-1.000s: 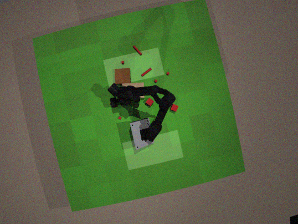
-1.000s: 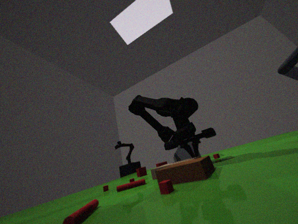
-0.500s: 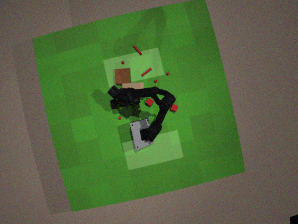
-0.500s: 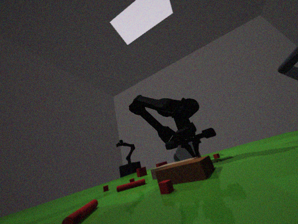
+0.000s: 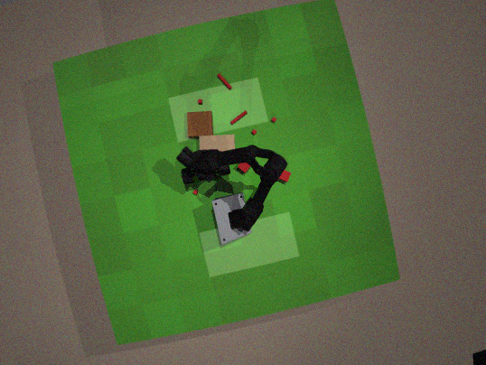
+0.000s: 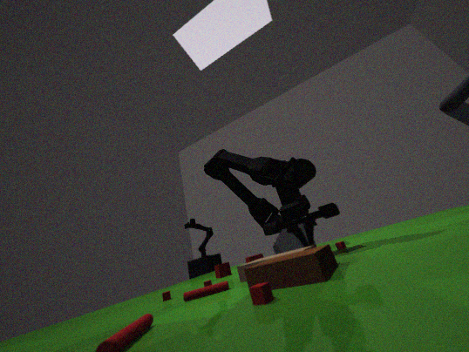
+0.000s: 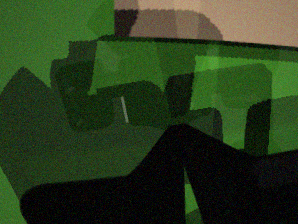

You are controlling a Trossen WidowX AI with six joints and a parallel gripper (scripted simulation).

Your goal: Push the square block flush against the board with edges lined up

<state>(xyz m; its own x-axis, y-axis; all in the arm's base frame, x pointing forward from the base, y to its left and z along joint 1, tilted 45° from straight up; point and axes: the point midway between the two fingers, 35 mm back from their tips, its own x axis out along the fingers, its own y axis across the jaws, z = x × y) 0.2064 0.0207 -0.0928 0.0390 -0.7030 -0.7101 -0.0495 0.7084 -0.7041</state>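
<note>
The tan board is 90 mm ahead of my gripper tip, 60 mm to the right of it and 10 mm above it. From my gripper tip the other things lie so: brown square block 200 mm ahead, 10 mm above.
</note>
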